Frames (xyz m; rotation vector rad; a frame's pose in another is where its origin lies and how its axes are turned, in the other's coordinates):
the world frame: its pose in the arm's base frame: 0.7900 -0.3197 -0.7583 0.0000 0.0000 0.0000
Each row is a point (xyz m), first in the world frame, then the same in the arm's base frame.
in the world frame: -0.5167 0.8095 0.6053
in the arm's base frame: 0.2733 0.4898 -0.1530
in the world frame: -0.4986 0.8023 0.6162
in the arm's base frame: 0.2914 0.4826 -0.1421
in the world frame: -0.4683 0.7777 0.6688
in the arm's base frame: 0.3217 0.4580 -0.0895
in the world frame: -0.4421 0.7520 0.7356
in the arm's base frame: 0.3479 0.4323 -0.0227
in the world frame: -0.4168 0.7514 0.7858
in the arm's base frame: 0.3732 0.4317 0.0275
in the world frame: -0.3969 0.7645 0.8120
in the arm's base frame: 0.3931 0.4448 0.0537
